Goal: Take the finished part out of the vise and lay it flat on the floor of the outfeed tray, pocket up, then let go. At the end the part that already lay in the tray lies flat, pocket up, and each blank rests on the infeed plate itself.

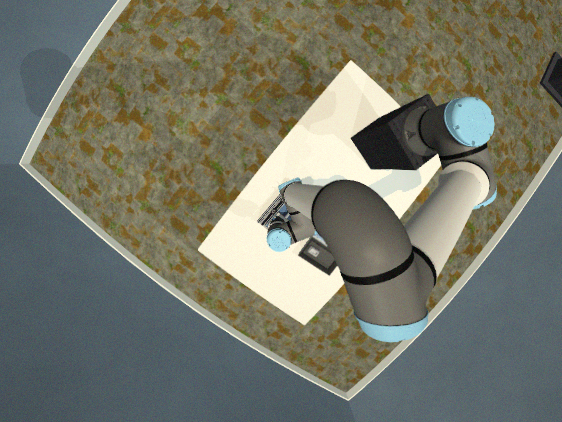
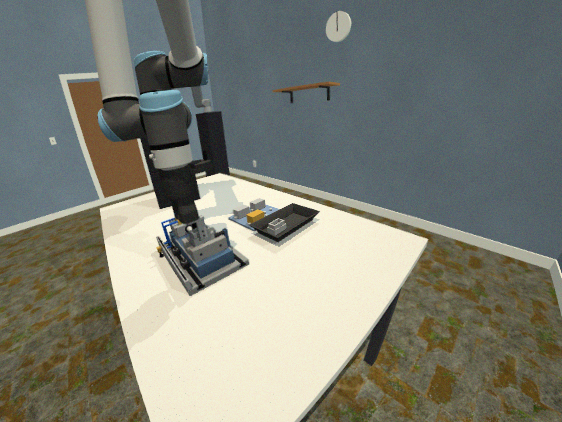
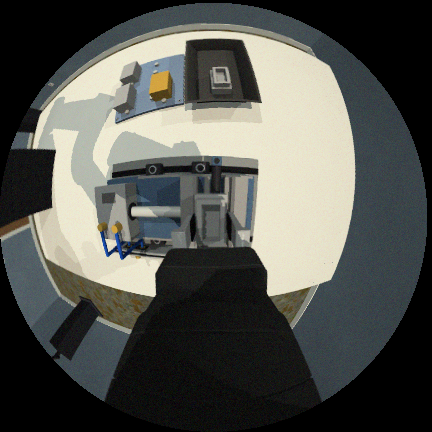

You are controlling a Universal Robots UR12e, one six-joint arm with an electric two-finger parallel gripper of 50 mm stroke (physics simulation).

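Frame: origin at the arm's base, x ahead, y left, z up, level; millimetres.
Seen in the pictures: gripper, fingertip midpoint: [image 2: 200, 235] [image 3: 210, 220]; arm's base at its link origin: [image 1: 423, 131].
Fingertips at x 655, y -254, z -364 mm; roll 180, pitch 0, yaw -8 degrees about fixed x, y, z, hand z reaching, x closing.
Observation:
Offsets run from my fingertips to a thing's top centre. "spot": to the spot under its first point.
My gripper [image 3: 210, 220] is shut on the finished part @(dx +0, dy +3, dz +19 mm) [image 3: 212, 220], a grey block with a rectangular pocket facing up. The part sits level between the jaws of the vise @(dx -64, dy +11, dz -7 mm) [image 3: 160, 187] [image 2: 215, 265]; whether it touches them or its seat is hidden. A second grey part @(dx +60, dy +260, dz -60 mm) [image 3: 220, 80] [image 2: 276, 226] [image 1: 314, 251] lies flat, pocket up, in the black outfeed tray @(spot: dx +126, dy +301, dz -69 mm) [image 3: 247, 65] [image 2: 300, 219]. Two grey blanks @(dx -142, dy +376, dz -62 mm) [image 3: 130, 72] @(dx -151, dy +286, dz -62 mm) [image 3: 125, 97] and an orange blank @(dx -61, dy +279, dz -63 mm) [image 3: 160, 85] [image 2: 255, 216] stand on the blue infeed plate @(spot: dx -29, dy +360, dz -98 mm) [image 3: 175, 65]; their undersides are hidden.
The infeed plate adjoins the tray's side. Small pale pegs stand around the blanks. Blue bent handles @(spot: dx -147, dy -25, dz +2 mm) [image 3: 120, 250] with yellow ends are at the vise's side. A dark round post @(spot: dx +15, dy +47, dz -10 mm) [image 3: 216, 180] stands beside the held part. The tray's walls slope outward.

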